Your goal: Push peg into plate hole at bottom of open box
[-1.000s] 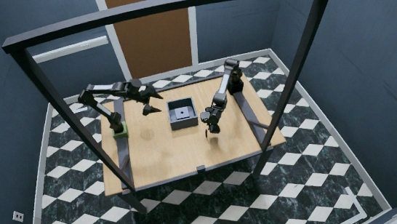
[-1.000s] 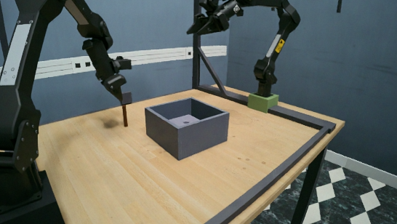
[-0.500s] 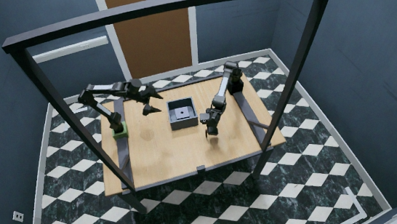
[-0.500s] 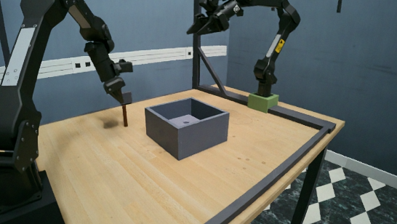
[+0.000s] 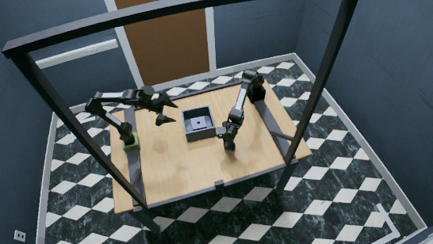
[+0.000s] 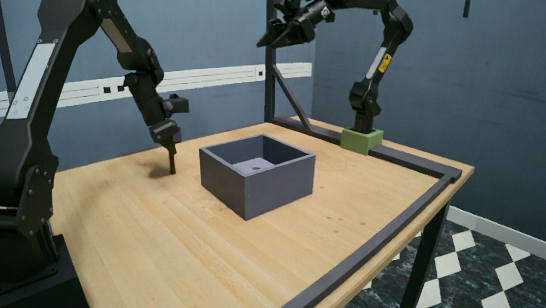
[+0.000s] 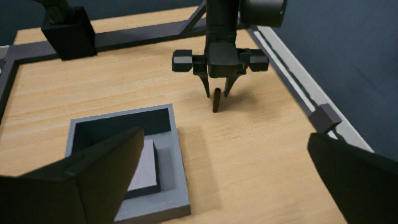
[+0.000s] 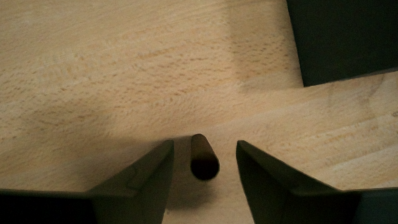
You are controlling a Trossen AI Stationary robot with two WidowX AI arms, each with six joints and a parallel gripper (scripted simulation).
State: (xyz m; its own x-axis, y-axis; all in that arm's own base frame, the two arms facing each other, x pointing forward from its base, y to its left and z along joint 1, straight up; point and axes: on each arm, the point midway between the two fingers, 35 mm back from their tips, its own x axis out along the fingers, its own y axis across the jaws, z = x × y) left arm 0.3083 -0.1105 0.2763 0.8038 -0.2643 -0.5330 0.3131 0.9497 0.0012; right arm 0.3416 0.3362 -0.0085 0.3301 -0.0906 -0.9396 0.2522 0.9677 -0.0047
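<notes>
My right gripper is now 5 cm above the dark brown peg and 1 cm to the right of it. From my right hand the other things lie so: pale plate 22 cm ahead, 9 cm to the left, 5 cm below; box 22 cm ahead, 9 cm to the left, 7 cm below.
</notes>
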